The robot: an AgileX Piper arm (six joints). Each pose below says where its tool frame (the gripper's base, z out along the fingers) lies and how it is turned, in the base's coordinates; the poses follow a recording.
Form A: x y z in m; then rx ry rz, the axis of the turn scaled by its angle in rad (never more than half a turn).
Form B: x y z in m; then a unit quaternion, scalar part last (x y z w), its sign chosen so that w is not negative. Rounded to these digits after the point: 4 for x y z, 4 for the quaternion.
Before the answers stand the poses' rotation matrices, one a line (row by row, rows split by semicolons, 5 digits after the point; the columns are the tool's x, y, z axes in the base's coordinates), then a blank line. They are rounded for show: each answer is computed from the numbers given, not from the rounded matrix.
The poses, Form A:
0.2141, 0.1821, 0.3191, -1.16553, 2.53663, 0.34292
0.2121, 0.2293, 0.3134, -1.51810, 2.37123, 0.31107
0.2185, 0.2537, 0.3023, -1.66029, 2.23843, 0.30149
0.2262, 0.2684, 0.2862, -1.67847, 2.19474, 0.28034
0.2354, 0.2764, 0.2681, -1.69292, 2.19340, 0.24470
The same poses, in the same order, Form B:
-0.61211 -0.76684 0.19308; -0.68804 0.63682 0.34793; -0.38976 0.08013 -0.91742
-0.39184 -0.90939 0.13957; -0.84262 0.41562 0.34243; -0.36941 0.01657 -0.92912
-0.26160 -0.95478 0.14128; -0.88338 0.29582 0.36350; -0.38886 -0.02972 -0.92082
-0.22777 -0.95987 0.16364; -0.88791 0.27373 0.36971; -0.39966 -0.06109 -0.91462
-0.21876 -0.96010 0.17419; -0.89811 0.26791 0.34874; -0.38150 -0.08015 -0.92089

0.2141, 0.1821, 0.3191, -0.4088, 0.8897, 0.1203, 0.1638
0.2121, 0.2293, 0.3134, -0.5295, 0.8271, 0.1085, 0.1538
0.2185, 0.2537, 0.3023, -0.5838, 0.7871, 0.1060, 0.1684
0.2262, 0.2684, 0.2862, -0.5944, 0.7772, 0.0993, 0.1812
0.2354, 0.2764, 0.2681, -0.5988, 0.7758, 0.0866, 0.1791

